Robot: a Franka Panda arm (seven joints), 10 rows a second.
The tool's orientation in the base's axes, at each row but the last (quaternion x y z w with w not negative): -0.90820, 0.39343, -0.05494, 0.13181; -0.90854, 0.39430, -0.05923, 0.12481; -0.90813, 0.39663, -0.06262, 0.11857; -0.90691, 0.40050, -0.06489, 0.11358; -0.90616, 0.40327, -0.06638, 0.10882; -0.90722, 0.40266, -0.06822, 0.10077; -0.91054, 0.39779, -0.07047, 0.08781; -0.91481, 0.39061, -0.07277, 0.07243; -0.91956, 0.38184, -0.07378, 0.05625; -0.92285, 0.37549, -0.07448, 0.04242; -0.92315, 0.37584, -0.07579, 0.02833
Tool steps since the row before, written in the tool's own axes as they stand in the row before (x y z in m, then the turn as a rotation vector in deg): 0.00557, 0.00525, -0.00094, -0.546, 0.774, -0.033; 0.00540, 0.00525, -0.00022, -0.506, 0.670, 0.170; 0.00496, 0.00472, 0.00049, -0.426, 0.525, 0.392; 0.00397, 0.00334, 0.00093, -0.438, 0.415, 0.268; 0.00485, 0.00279, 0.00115, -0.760, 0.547, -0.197; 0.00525, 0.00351, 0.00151, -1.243, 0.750, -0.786; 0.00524, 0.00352, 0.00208, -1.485, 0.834, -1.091; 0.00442, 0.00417, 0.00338, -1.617, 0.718, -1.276; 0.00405, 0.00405, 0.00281, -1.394, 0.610, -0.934; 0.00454, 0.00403, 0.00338, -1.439, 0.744, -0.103; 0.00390, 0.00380, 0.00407, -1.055, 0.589, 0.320
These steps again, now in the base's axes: -0.00005, -0.00769, -0.00060, -0.922, -0.116, -0.185; -0.00005, -0.00744, -0.00117, -0.780, -0.040, -0.351; 0.00013, -0.00667, -0.00163, -0.578, 0.033, -0.525; 0.00048, -0.00498, -0.00165, -0.533, 0.095, -0.378; 0.00147, -0.00527, -0.00165, -0.939, 0.182, 0.029; 0.00129, -0.00602, -0.00208, -1.527, 0.333, 0.531; 0.00144, -0.00600, -0.00248, -1.810, 0.424, 0.796; 0.00073, -0.00580, -0.00376, -1.854, 0.585, 0.989; 0.00052, -0.00559, -0.00303, -1.562, 0.518, 0.691; 0.00101, -0.00598, -0.00339, -1.546, 0.473, -0.150; 0.00079, -0.00546, -0.00397, -1.099, 0.313, -0.505
